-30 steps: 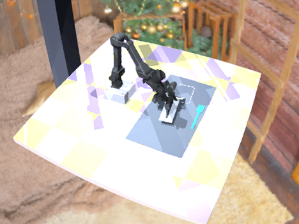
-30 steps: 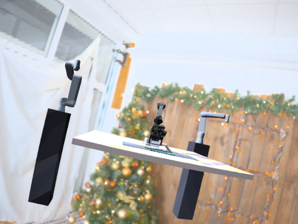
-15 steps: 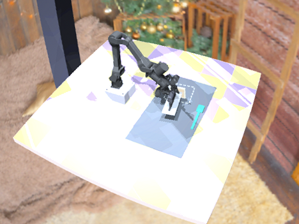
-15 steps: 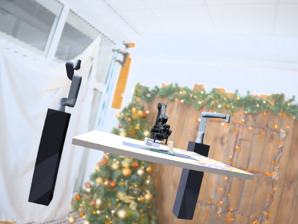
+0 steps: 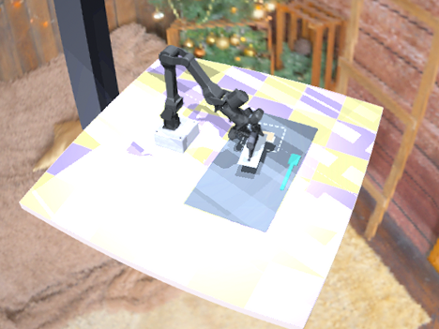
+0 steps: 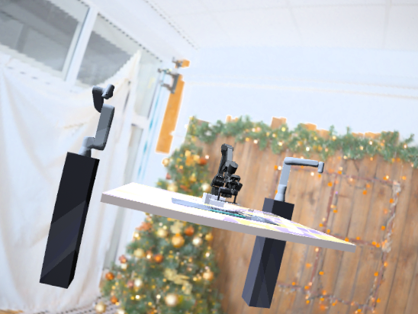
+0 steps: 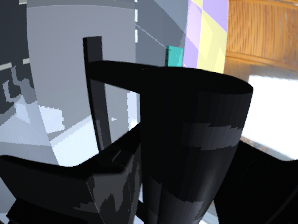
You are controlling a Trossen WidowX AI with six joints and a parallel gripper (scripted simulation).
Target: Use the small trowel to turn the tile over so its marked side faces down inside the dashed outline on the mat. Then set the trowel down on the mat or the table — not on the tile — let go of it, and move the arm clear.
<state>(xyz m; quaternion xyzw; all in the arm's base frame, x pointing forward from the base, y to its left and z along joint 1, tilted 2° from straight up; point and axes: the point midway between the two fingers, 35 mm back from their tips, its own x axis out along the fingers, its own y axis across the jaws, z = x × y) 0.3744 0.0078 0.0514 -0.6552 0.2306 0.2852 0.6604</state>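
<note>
Now: the teal trowel 14 cm ahead of my gripper tip, 10 cm below it and 2 cm to the right of it. Also, from my gripper tip: grey mat 12 cm below, 4 cm to the right; then white tile 15 cm to the left, 11 cm below, 3 cm behind; then plastering float 3 cm behind, 1 cm below.
</note>
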